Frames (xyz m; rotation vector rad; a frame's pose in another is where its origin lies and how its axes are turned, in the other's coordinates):
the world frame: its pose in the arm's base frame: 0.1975 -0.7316 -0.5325 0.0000 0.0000 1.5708
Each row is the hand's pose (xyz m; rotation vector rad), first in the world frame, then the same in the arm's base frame.
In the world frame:
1: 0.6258 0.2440 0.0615 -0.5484 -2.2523 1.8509
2: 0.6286 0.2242 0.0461 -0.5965 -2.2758 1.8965
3: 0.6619 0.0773 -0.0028 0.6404 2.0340 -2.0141
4: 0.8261 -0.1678 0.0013 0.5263 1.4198 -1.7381
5: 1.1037 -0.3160 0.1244 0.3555 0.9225 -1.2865
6: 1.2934 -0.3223 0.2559 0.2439 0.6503 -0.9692
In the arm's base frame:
1: -0.0465 -0.1058 -0.4710 -1.0343 1.7001 -1.2817
2: -0.0267 -0.1030 -0.4864 -0.9920 1.6967 -1.2272
3: 0.1202 -0.0697 -0.5353 -0.7888 1.5137 -0.9664
4: 0.3653 0.0945 -0.5312 -0.5424 1.1813 -0.4332
5: 0.5135 0.3721 -0.4081 -0.3717 0.8377 0.1666
6: 0.5198 0.5618 -0.2766 -0.2793 0.6145 0.5415

